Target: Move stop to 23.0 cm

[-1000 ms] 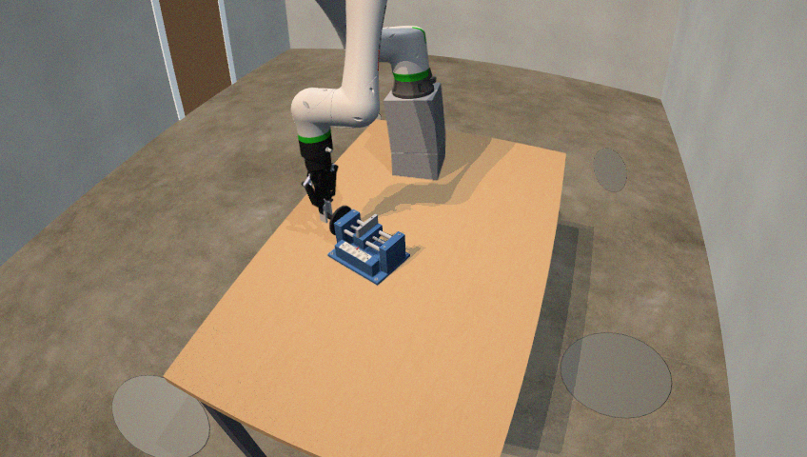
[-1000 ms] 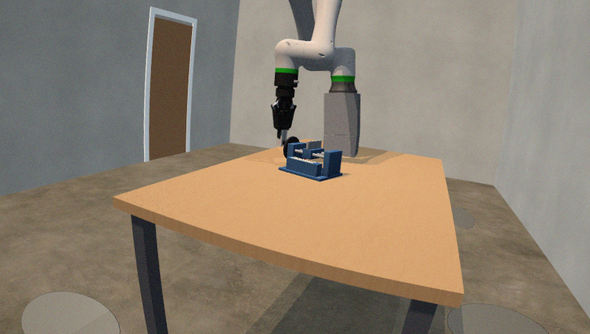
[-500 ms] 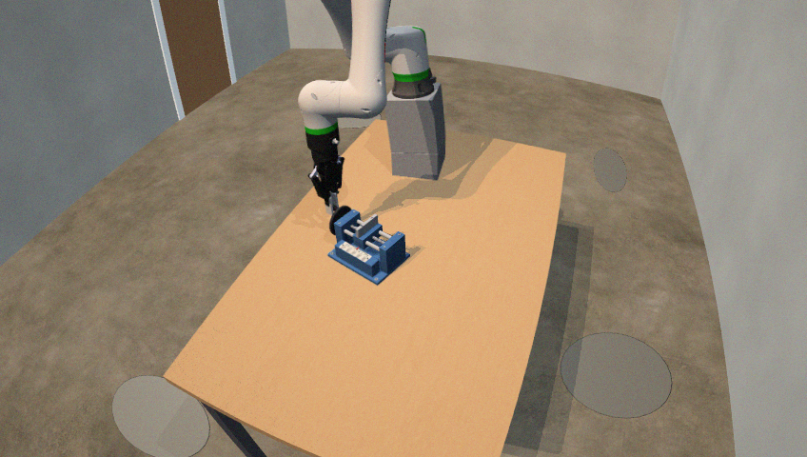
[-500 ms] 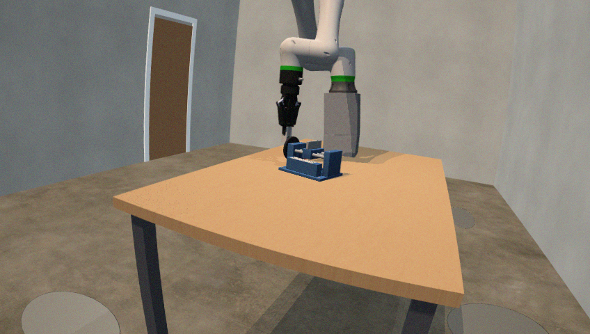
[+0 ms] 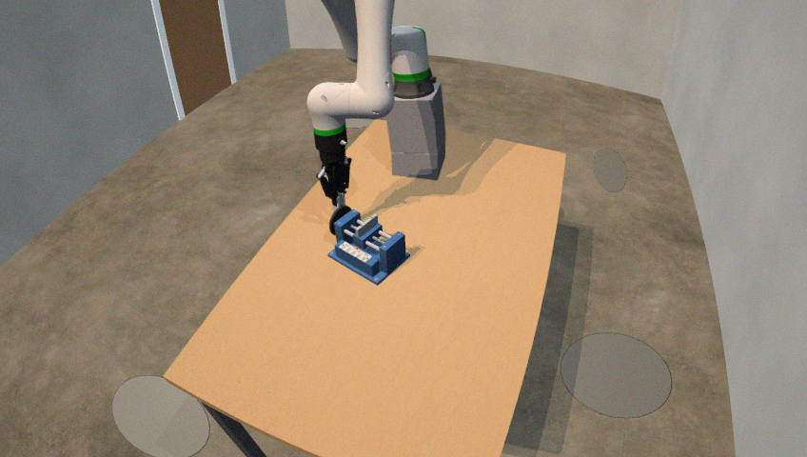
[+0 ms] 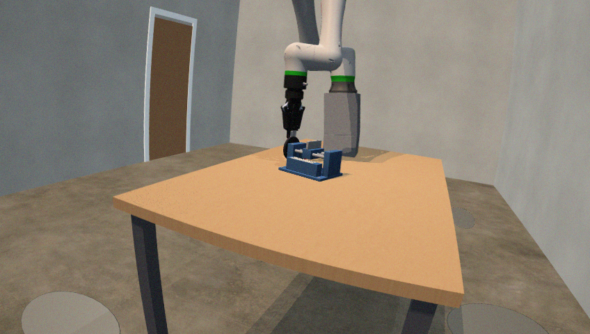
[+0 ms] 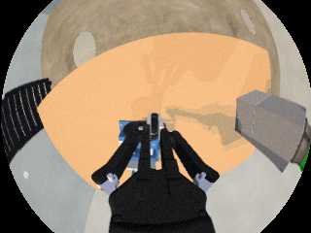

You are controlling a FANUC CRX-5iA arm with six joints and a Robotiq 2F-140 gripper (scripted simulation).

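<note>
My hand is 90 mm short of the grey stop plate, 120 mm to the right of it and 20 mm above it. Round my hand: black handwheel: 10 mm ahead, 20 mm to the left, 20 mm below.
</note>
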